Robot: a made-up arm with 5 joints.
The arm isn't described. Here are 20 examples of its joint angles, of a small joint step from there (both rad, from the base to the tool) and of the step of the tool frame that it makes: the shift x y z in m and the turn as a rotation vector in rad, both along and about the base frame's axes.
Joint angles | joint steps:
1: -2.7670 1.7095 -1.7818 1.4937 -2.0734 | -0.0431 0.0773 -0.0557 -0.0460 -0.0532
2: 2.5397 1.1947 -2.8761 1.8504 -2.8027 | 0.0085 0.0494 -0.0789 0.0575 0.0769
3: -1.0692 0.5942 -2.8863 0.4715 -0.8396 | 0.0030 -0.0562 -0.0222 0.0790 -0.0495
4: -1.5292 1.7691 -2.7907 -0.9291 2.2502 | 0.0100 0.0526 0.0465 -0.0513 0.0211
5: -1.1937 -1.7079 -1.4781 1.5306 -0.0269 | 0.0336 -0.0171 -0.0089 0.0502 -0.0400
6: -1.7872 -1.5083 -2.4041 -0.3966 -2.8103 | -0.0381 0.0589 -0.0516 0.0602 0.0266
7: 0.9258 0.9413 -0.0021 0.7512 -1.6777 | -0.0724 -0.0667 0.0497 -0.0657 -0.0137
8: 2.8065 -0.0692 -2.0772 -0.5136 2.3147 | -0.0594 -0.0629 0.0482 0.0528 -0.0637
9: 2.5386 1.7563 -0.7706 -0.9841 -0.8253 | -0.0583 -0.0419 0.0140 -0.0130 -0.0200
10: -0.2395 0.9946 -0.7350 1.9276 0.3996 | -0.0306 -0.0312 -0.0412 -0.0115 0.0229
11: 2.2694 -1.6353 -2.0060 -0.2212 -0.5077 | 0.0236 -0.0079 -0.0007 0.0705 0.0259
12: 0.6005 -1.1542 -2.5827 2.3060 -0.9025 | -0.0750 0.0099 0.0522 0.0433 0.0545
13: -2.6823 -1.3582 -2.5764 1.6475 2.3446 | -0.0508 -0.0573 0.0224 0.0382 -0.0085
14: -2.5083 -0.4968 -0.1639 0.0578 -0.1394 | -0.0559 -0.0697 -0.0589 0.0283 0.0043
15: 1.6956 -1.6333 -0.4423 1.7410 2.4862 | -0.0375 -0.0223 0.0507 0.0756 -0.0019
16: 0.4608 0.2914 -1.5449 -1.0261 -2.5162 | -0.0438 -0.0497 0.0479 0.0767 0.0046
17: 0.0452 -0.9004 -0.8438 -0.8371 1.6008 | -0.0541 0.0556 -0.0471 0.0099 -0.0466
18: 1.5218 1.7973 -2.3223 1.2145 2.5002 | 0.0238 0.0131 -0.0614 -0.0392 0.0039
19: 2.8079 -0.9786 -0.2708 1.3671 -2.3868 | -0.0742 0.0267 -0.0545 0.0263 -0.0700
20: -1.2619 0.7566 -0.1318 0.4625 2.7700 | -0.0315 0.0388 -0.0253 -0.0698 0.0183
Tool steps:
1: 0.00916 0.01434 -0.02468 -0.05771 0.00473 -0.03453
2: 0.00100 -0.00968 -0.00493 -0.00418 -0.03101 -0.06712
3: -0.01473 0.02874 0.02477 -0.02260 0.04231 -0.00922
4: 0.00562 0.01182 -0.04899 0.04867 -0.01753 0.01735
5: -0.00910 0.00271 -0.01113 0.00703 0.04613 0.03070
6: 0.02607 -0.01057 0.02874 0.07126 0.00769 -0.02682
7: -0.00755 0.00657 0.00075 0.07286 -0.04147 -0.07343
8: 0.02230 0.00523 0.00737 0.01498 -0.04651 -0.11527
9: -0.00984 0.01437 0.00789 0.02447 0.03277 -0.03829
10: 0.02240 -0.00772 -0.00918 -0.03976 -0.07634 -0.01813
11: 0.01262 0.00964 0.00580 -0.03617 -0.05287 0.04357
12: 0.00803 0.03372 0.00200 -0.01099 0.11771 -0.08535
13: 0.02442 -0.01788 -0.02450 0.00721 -0.00030 -0.05637
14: -0.02198 0.00767 0.04554 -0.05923 0.08100 -0.05927
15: 0.00513 -0.00712 -0.02804 -0.10337 -0.01154 -0.03564
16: 0.00666 -0.02144 0.00169 -0.02857 0.06934 -0.04092
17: 0.01368 -0.00371 0.00799 -0.02546 0.01794 -0.09334
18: -0.00996 0.02746 0.00756 0.08735 -0.00559 0.02067
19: 0.00084 0.01651 0.01449 -0.00707 0.00436 -0.00468
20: 0.00286 -0.00791 -0.01056 -0.05851 -0.00099 -0.04045
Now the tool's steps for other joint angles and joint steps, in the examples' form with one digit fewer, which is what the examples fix.
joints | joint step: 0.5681 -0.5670 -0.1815 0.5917 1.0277 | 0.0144 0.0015 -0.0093 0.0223 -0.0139
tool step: -0.0022 0.0045 0.0000 -0.0096 0.0110 0.0281
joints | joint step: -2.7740 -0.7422 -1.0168 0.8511 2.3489 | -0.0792 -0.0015 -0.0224 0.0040 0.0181
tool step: -0.0010 0.0277 0.0103 -0.0200 0.0142 -0.0902
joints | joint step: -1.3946 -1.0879 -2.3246 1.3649 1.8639 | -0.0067 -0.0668 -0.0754 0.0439 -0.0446
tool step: -0.0089 0.0706 -0.0320 -0.1035 0.0211 -0.0291
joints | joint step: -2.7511 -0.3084 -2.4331 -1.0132 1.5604 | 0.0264 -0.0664 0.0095 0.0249 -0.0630
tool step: 0.0340 0.0175 -0.0056 -0.0467 0.0149 -0.0245
